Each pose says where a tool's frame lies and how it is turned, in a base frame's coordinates. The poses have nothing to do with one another.
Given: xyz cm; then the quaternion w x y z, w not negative.
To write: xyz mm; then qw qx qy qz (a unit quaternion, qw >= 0). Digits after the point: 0 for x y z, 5 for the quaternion.
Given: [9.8 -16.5 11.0 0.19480 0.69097 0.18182 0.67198]
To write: [98 -165 110 0.19480 0.69097 0.18182 0.67198]
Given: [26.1 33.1 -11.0 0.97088 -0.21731 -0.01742 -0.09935]
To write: [261 331 -110 0.97088 -0.21731 -0.01742 -0.09935]
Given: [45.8 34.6 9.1 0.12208 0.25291 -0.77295 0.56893]
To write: [458 346 91 0.12208 0.25291 -0.77295 0.56893]
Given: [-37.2 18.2 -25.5 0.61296 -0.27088 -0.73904 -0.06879]
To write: [-372 182 -255 0.61296 -0.27088 -0.73904 -0.06879]
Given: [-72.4 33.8 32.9 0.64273 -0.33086 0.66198 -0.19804]
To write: [-724 338 329 0.64273 -0.33086 0.66198 -0.19804]
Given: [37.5 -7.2 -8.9 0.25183 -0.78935 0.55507 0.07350]
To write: [375 -72 -89 0.25183 -0.78935 0.55507 0.07350]
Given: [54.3 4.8 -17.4 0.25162 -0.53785 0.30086 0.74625]
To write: [543 48 -174 0.25162 -0.53785 0.30086 0.74625]
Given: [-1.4 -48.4 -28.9 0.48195 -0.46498 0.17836 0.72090]
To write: [-14 -484 -289 0.48195 -0.46498 0.17836 0.72090]
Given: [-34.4 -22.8 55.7 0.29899 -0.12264 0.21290 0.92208]
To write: [-344 -228 557 0.29899 -0.12264 0.21290 0.92208]
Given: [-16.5 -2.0 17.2 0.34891 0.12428 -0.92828 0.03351]
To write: [-165 -20 172 0.34891 0.12428 -0.92828 0.03351]
